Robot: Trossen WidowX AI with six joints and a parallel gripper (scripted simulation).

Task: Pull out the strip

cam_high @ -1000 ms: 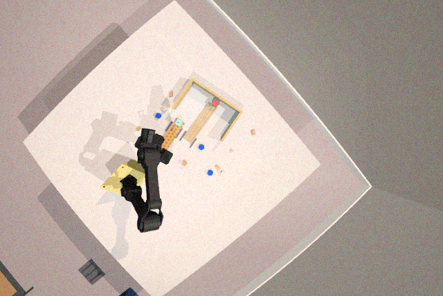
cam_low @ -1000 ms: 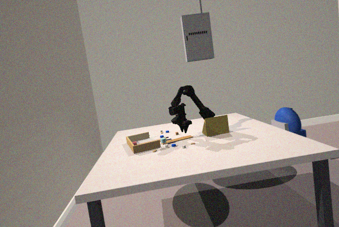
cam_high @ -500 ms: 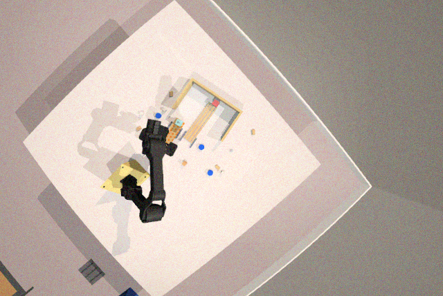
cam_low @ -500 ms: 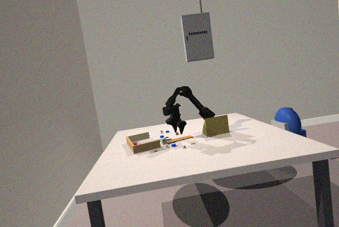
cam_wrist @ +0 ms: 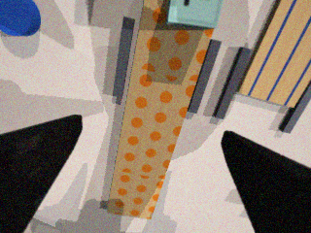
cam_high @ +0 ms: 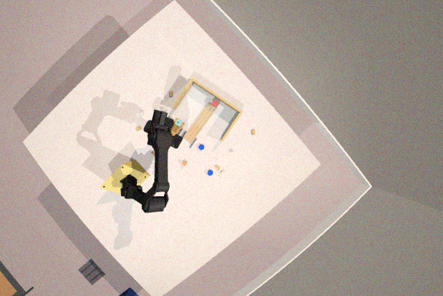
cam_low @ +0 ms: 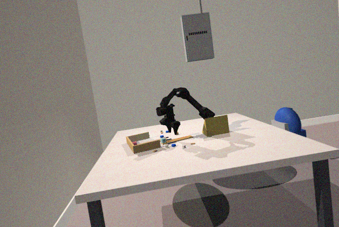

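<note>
Now: the light teal cube 8 cm ahead of my gripper tip, 4 cm below it and 2 cm to the left of it.
</note>
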